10 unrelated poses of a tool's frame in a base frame.
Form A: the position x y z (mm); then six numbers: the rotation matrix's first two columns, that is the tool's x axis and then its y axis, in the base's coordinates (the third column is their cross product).
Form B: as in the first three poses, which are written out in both.
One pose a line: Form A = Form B
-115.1, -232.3, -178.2, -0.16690, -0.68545, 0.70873, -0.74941, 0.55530, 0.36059 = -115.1, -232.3, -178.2, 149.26, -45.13, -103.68
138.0, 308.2, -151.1, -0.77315, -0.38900, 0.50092, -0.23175, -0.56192, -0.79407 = 138.0, 308.2, -151.1, -66.56, -30.06, -153.29
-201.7, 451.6, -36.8, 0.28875, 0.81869, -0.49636, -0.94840, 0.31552, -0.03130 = -201.7, 451.6, -36.8, -2.07, 29.76, 70.57
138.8, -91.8, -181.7, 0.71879, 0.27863, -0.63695, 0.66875, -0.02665, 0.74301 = 138.8, -91.8, -181.7, 105.46, 39.56, 21.19
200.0, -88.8, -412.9, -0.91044, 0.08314, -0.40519, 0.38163, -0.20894, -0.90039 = 200.0, -88.8, -412.9, -80.02, 23.90, 174.78
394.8, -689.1, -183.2, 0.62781, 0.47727, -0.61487, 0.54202, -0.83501, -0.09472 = 394.8, -689.1, -183.2, -173.10, 37.94, 37.24
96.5, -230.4, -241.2, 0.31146, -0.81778, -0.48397, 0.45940, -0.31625, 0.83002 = 96.5, -230.4, -241.2, 71.53, 28.95, -69.15
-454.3, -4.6, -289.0, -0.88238, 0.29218, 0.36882, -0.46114, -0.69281, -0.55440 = -454.3, -4.6, -289.0, -36.62, -21.64, 161.68
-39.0, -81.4, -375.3, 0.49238, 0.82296, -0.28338, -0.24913, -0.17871, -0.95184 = -39.0, -81.4, -375.3, -82.99, 16.46, 59.11
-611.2, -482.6, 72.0, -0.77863, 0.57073, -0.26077, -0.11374, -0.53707, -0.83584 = -611.2, -482.6, 72.0, -59.97, 15.12, 143.76
